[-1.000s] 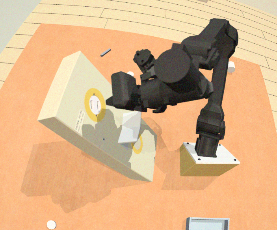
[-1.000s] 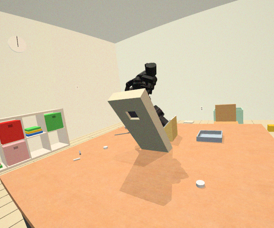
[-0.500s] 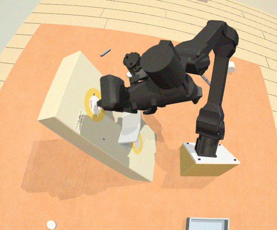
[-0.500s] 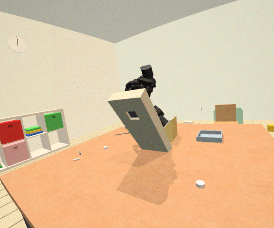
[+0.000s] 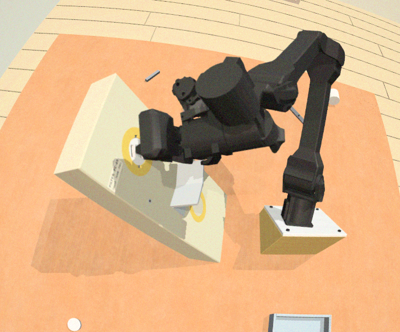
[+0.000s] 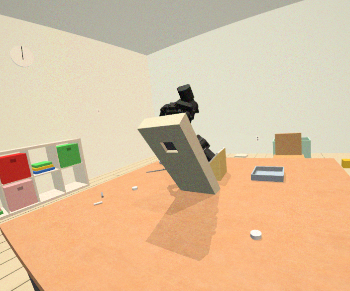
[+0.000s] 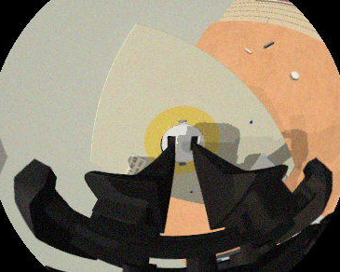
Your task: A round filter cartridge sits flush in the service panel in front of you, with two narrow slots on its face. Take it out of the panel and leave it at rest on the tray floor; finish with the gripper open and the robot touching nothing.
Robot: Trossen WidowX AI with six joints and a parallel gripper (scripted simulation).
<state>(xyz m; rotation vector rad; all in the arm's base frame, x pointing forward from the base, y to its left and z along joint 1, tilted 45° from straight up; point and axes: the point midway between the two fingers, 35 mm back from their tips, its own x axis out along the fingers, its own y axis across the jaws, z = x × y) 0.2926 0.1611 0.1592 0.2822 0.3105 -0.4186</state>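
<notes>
My gripper tip is 20 mm short of the round white filter cartridge and 10 mm above it. Also, from my gripper tip: grey bar 460 mm to the right, 280 mm below, 80 mm ahead; then grey-blue tray 400 mm behind, 280 mm to the left, 280 mm below.
</notes>
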